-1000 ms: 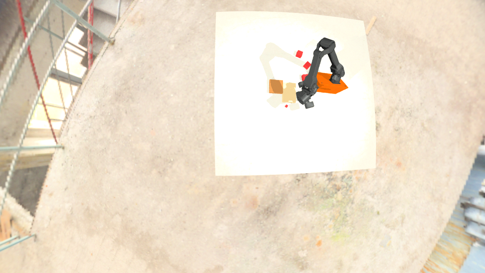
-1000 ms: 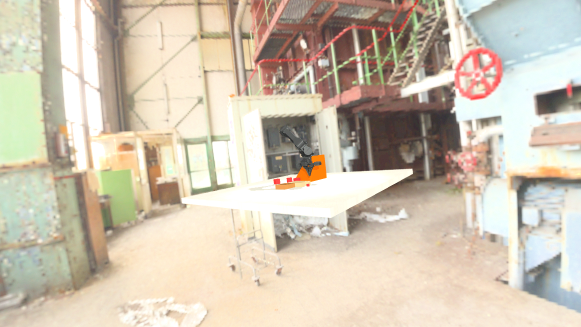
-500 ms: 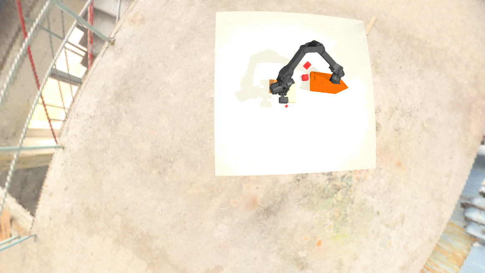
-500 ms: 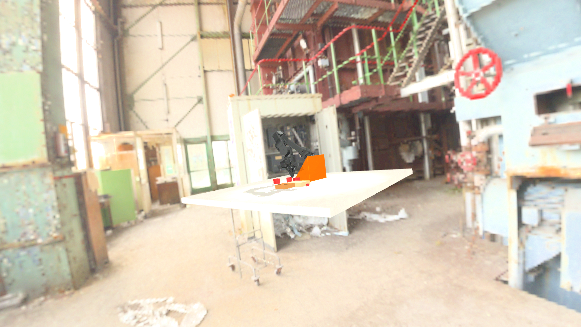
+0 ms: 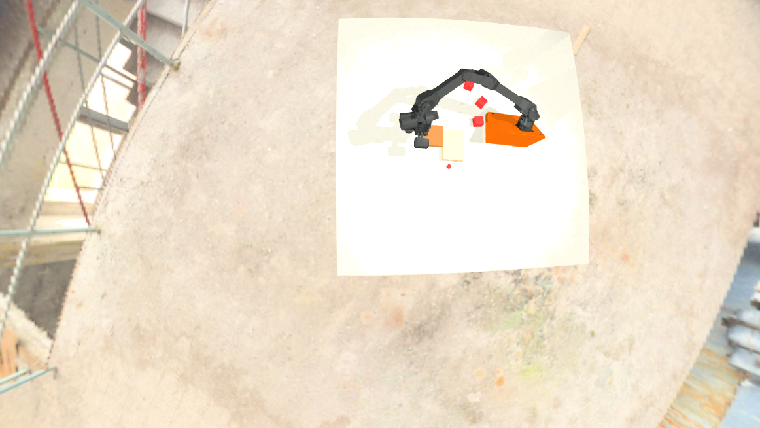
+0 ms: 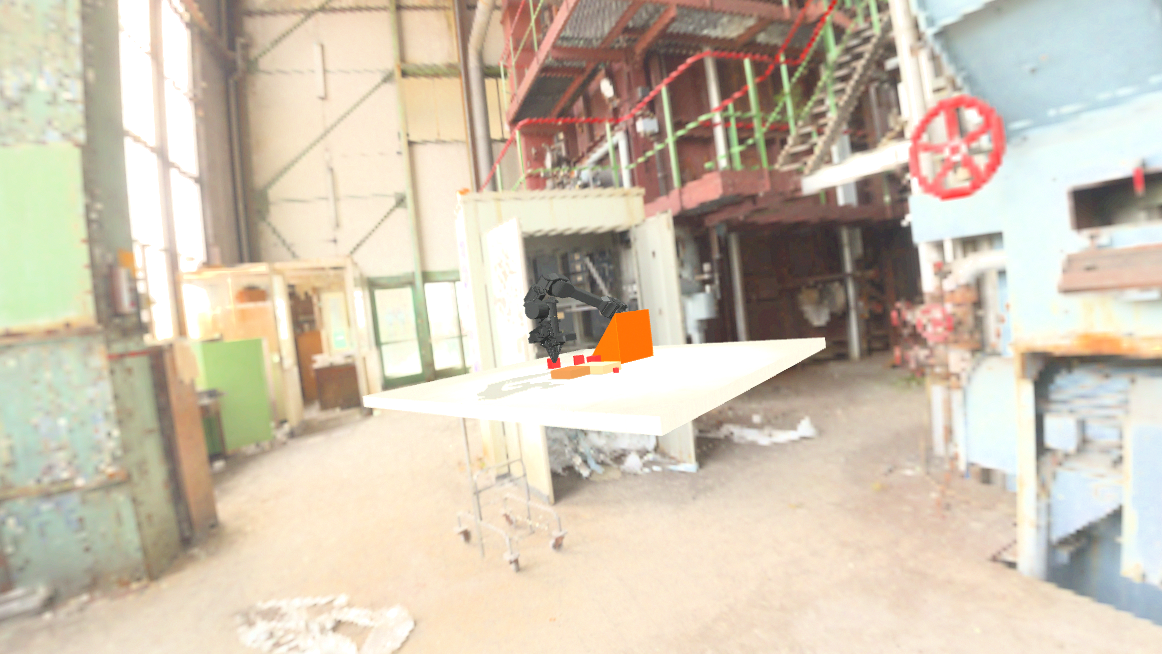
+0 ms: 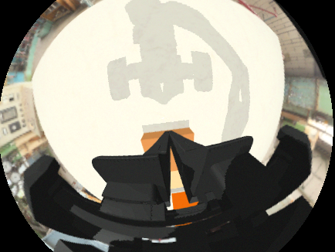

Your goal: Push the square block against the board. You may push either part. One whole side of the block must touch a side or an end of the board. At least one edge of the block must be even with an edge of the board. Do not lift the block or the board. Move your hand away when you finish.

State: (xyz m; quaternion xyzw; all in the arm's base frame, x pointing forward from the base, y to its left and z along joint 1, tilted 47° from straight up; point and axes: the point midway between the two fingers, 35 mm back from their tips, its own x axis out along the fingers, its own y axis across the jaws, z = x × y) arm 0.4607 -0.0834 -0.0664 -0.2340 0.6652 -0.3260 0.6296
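My gripper tip is 70 mm past the square block, 40 mm above it and 10 mm to the right of it. Round my gripper tip: board (160 mm behind, 50 mm to the left, 40 mm below); then tiny red piece (150 mm to the left, 140 mm behind, 50 mm below).
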